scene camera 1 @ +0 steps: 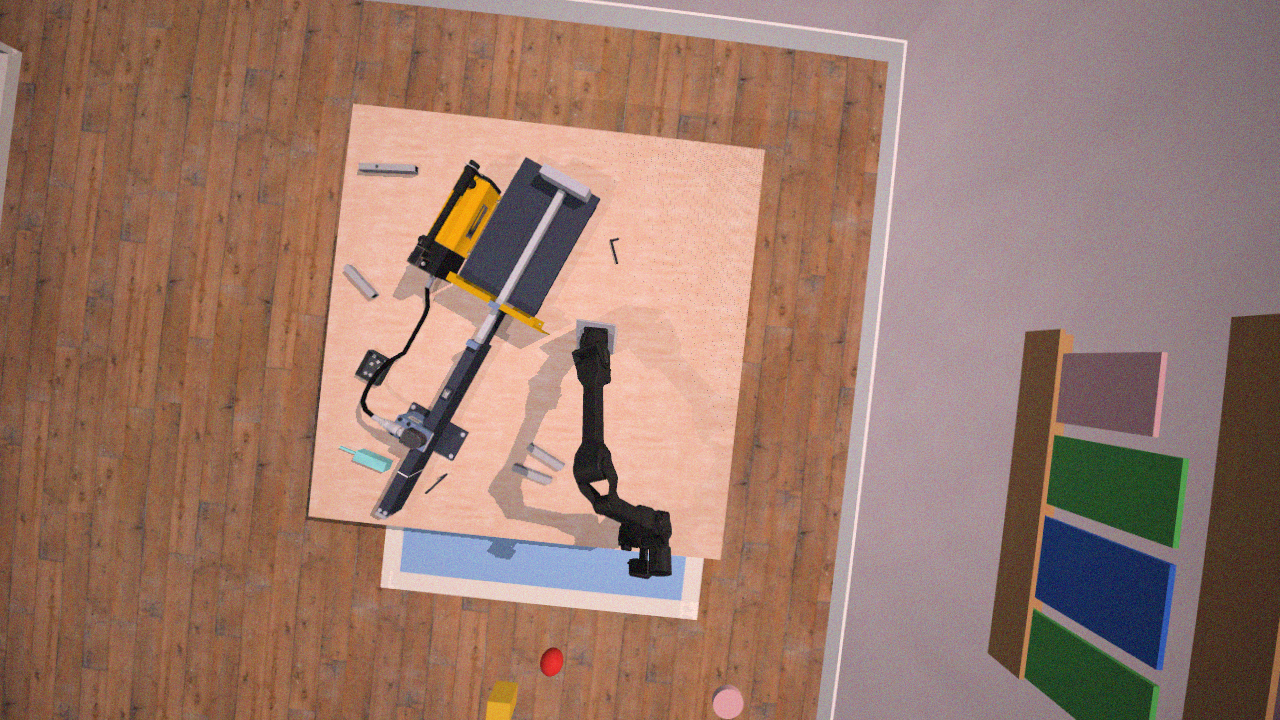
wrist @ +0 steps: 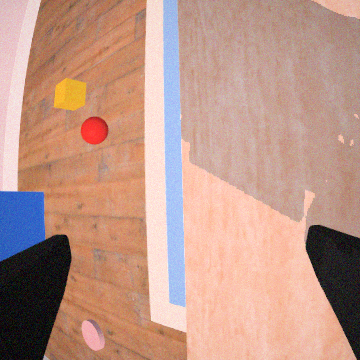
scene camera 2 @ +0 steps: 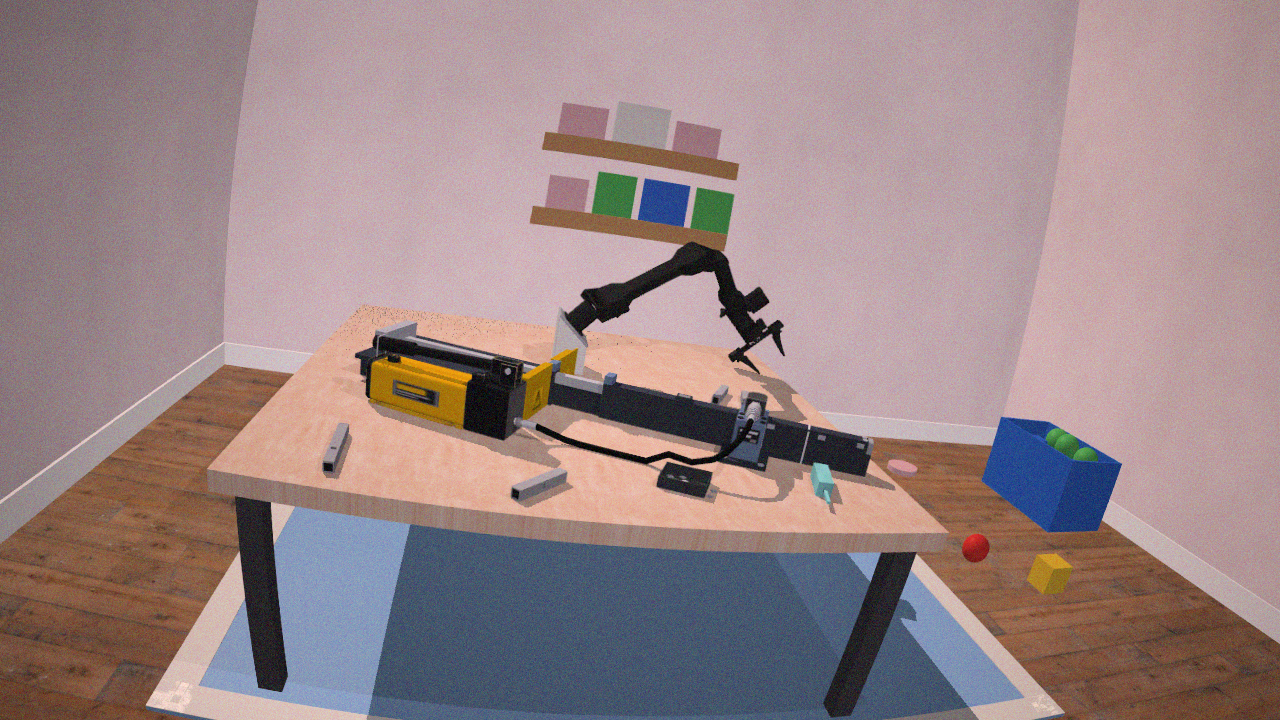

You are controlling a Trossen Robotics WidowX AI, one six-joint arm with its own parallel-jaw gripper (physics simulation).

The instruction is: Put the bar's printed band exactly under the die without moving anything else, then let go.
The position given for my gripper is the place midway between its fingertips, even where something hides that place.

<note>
In view: my gripper [scene camera 2: 772,364] and a grey bar [scene camera 1: 560,195].
The grey bar is seen too in scene camera 2 [scene camera 2: 582,383]. My gripper also shows in scene camera 1 [scene camera 1: 630,546] and in the wrist view [wrist: 191,244]. The wrist view misses the grey bar: it is out of frame.
</note>
